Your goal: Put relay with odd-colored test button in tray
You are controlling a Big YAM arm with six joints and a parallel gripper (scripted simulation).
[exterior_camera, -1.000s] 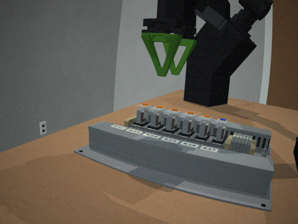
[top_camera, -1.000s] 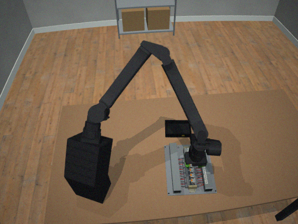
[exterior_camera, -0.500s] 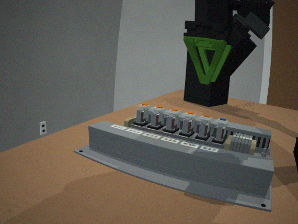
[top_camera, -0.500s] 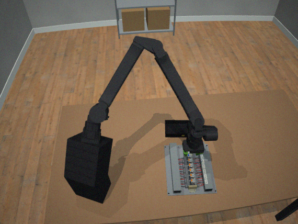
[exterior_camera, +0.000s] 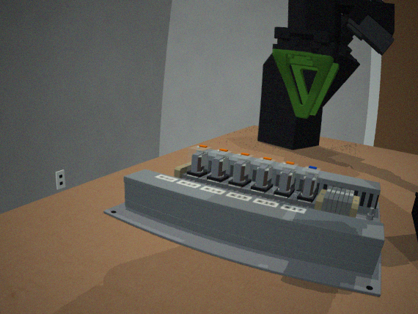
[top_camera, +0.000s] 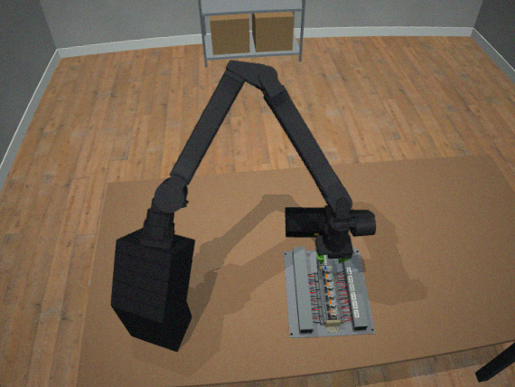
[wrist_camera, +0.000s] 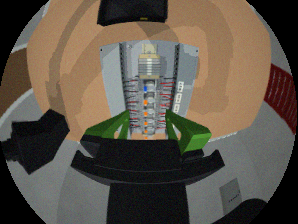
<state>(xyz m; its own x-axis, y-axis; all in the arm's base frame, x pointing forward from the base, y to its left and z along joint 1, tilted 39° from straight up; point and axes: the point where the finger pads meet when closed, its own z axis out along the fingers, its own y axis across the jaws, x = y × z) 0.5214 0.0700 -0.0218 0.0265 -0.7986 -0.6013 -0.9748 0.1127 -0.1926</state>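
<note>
The relay lies 2 cm to the left of my hand and 9 cm below it. From my hand the other things lie so: black tray (4 cm behind, 24 cm to the left, 12 cm below).
</note>
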